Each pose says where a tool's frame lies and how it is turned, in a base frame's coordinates. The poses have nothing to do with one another.
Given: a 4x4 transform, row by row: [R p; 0 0 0 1], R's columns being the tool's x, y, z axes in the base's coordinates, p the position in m. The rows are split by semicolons.
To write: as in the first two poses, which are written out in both.
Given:
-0.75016 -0.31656 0.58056 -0.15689; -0.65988 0.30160 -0.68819 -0.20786; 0.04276 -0.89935 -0.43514 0.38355; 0 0 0 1
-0.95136 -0.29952 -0.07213 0.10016; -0.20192 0.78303 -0.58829 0.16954; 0.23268 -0.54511 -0.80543 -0.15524; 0 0 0 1
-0.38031 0.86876 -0.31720 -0.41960; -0.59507 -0.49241 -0.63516 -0.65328; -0.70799 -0.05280 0.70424 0.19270; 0 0 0 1
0.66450 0.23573 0.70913 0.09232; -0.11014 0.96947 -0.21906 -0.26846; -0.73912 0.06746 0.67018 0.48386; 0 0 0 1
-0.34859 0.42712 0.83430 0.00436; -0.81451 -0.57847 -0.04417 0.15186; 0.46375 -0.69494 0.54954 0.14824; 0 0 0 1
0.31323 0.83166 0.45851 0.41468; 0.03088 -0.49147 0.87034 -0.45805; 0.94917 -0.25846 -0.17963 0.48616; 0 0 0 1
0.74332 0.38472 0.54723 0.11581; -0.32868 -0.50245 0.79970 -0.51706; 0.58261 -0.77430 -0.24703 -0.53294; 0 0 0 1
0.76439 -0.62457 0.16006 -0.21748; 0.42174 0.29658 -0.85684 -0.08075; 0.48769 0.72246 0.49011 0.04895; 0 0 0 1
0.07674 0.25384 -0.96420 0.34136; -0.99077 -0.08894 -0.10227 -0.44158; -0.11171 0.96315 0.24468 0.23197; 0 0 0 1
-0.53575 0.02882 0.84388 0.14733; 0.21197 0.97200 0.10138 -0.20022; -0.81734 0.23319 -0.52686 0.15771; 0 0 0 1
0.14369 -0.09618 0.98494 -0.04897; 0.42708 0.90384 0.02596 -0.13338; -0.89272 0.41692 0.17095 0.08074; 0 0 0 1
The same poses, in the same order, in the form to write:
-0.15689 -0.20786 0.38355 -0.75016 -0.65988 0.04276 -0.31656 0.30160 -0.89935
0.10016 0.16954 -0.15524 -0.95136 -0.20192 0.23268 -0.29952 0.78303 -0.54511
-0.41960 -0.65328 0.19270 -0.38031 -0.59507 -0.70799 0.86876 -0.49241 -0.05280
0.09232 -0.26846 0.48386 0.66450 -0.11014 -0.73912 0.23573 0.96947 0.06746
0.00436 0.15186 0.14824 -0.34859 -0.81451 0.46375 0.42712 -0.57847 -0.69494
0.41468 -0.45805 0.48616 0.31323 0.03088 0.94917 0.83166 -0.49147 -0.25846
0.11581 -0.51706 -0.53294 0.74332 -0.32868 0.58261 0.38472 -0.50245 -0.77430
-0.21748 -0.08075 0.04895 0.76439 0.42174 0.48769 -0.62457 0.29658 0.72246
0.34136 -0.44158 0.23197 0.07674 -0.99077 -0.11171 0.25384 -0.08894 0.96315
0.14733 -0.20022 0.15771 -0.53575 0.21197 -0.81734 0.02882 0.97200 0.23319
-0.04897 -0.13338 0.08074 0.14369 0.42708 -0.89272 -0.09618 0.90384 0.41692

